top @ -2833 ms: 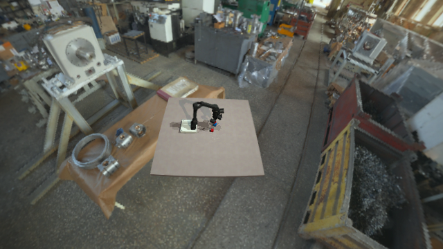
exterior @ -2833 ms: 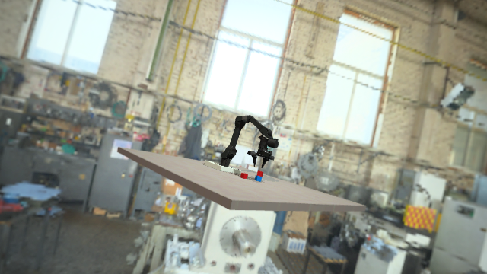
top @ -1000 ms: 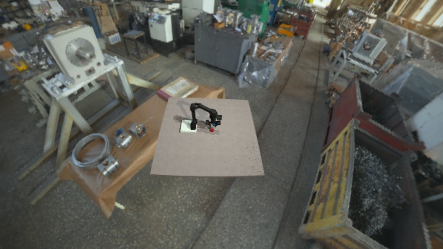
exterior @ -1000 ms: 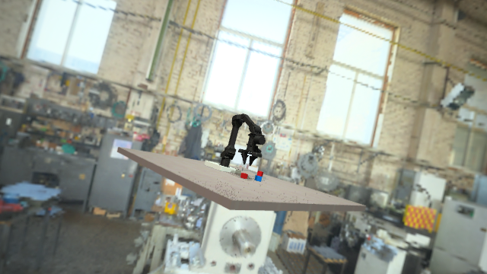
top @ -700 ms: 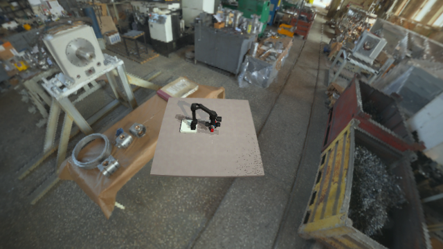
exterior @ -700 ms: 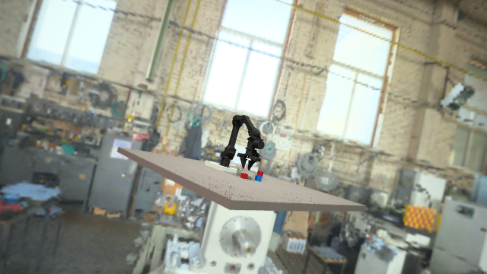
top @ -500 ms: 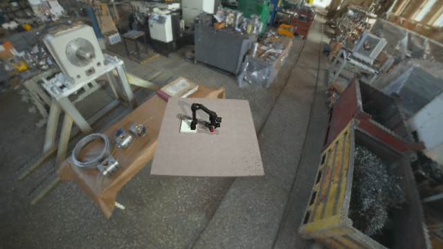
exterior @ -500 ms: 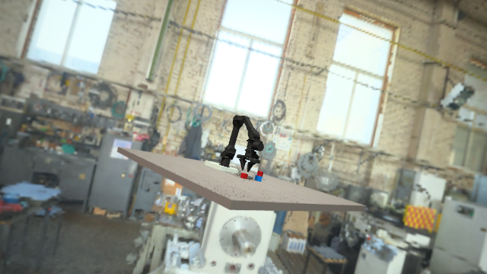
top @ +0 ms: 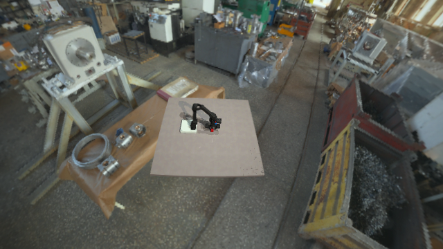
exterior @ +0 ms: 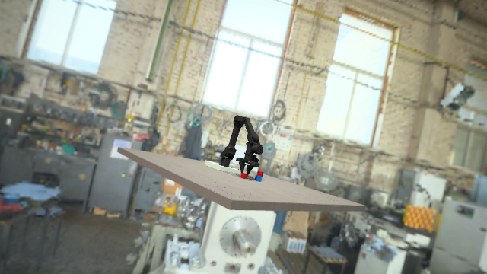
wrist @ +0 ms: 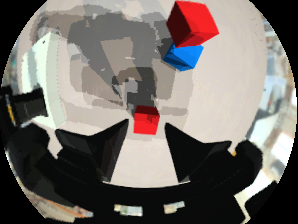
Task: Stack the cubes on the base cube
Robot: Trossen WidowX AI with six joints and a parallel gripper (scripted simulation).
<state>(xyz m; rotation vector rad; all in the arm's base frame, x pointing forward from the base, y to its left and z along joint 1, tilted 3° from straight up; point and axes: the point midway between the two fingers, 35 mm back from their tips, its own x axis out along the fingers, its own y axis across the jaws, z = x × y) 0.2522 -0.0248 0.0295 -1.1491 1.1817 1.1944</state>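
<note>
Now: gripper tip 10 cm to the right of the blue base cube, 4 cm short of it and 1 cm above it.
</note>
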